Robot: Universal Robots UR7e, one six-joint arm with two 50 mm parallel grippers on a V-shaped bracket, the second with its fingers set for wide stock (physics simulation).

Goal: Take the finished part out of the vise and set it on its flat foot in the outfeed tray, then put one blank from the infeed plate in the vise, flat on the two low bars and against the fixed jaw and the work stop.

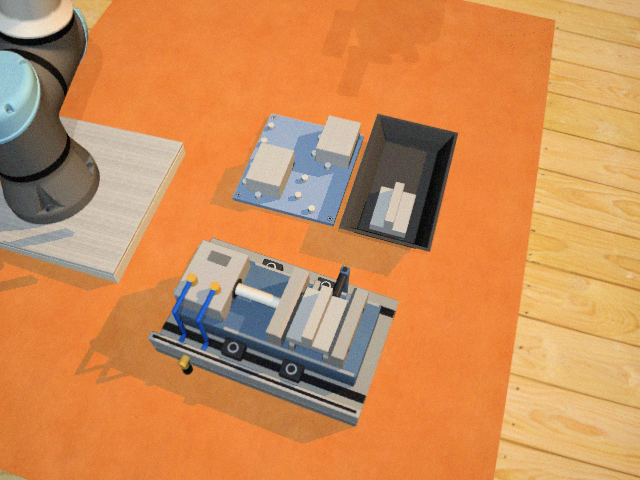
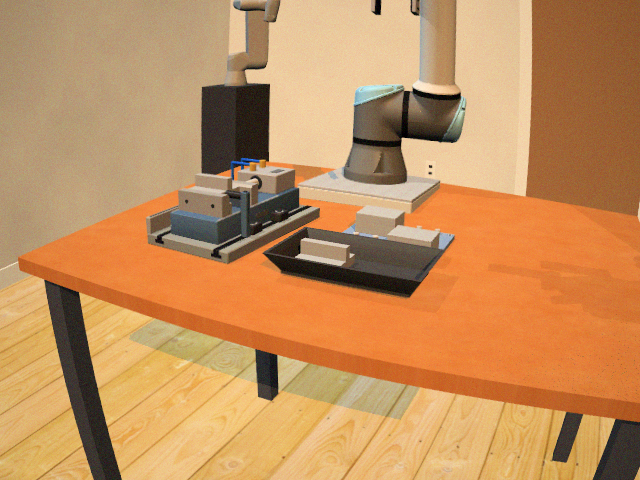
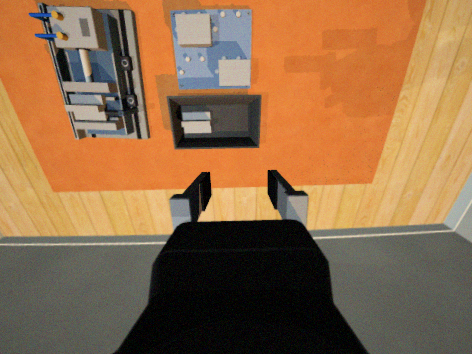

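Pixels of known places: hand, its tool point: (image 2: 395, 2) (image 3: 239, 188); arm's base, origin of its link: (image 1: 54, 185) (image 2: 375, 177).
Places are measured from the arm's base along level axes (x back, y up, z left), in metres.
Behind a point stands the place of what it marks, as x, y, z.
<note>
A pale finished part (image 1: 316, 316) {-0.501, 0.091, -0.035} (image 3: 86, 109) {-0.499, 0.091, -0.017} with a raised rib sits in the vise (image 1: 222, 263) {-0.349, 0.072, -0.019} (image 2: 199, 225) {-0.565, 0.023, 0.004} (image 3: 140, 75) {-0.412, -0.011, 0.060}, between the movable jaw (image 1: 289, 304) and the fixed jaw (image 1: 351, 330) {-0.545, 0.072, -0.024} (image 2: 204, 201) {-0.547, 0.059, -0.001}. The work stop (image 1: 342, 281) {-0.504, 0.071, 0.033} (image 2: 245, 214) {-0.505, 0.037, 0.055} stands at its end. Another finished part (image 1: 395, 211) {-0.512, 0.023, 0.200} (image 2: 325, 249) {-0.510, 0.015, 0.222} (image 3: 196, 126) {-0.510, 0.023, 0.219} lies foot down, rib up, in the outfeed tray (image 1: 444, 180) {-0.556, 0.017, 0.295} (image 2: 346, 277) {-0.550, -0.001, 0.287} (image 3: 255, 120) {-0.469, 0.007, 0.373}. Two blanks, one (image 1: 270, 167) {-0.302, 0.019, 0.185} (image 2: 379, 219) {-0.324, 0.014, 0.204} (image 3: 193, 30) {-0.300, 0.019, 0.191} and one (image 1: 338, 139) {-0.371, 0.019, 0.288} (image 2: 413, 236) {-0.384, 0.020, 0.304} (image 3: 235, 73) {-0.368, 0.019, 0.299}, lie on the infeed plate (image 1: 281, 131) {-0.263, -0.016, 0.284} (image 3: 240, 35) {-0.282, -0.016, 0.296}. My gripper (image 2: 395, 6) {-0.477, 0.395, 0.313} (image 3: 239, 189) {-0.477, 0.395, 0.313} is open and empty, high above the table.
The arm's base stands on a pale board (image 1: 149, 191) {-0.150, 0.006, 0.062} (image 2: 413, 193) {-0.078, 0.003, 0.144} beside the plate. Blue hoses (image 1: 199, 320) {-0.372, 0.084, -0.107} (image 3: 44, 36) {-0.370, 0.085, -0.088} rise at the vise's drive end. The tray stands beside the infeed plate. A second arm (image 2: 256, 41) stands on a dark pedestal (image 2: 235, 126) behind the table.
</note>
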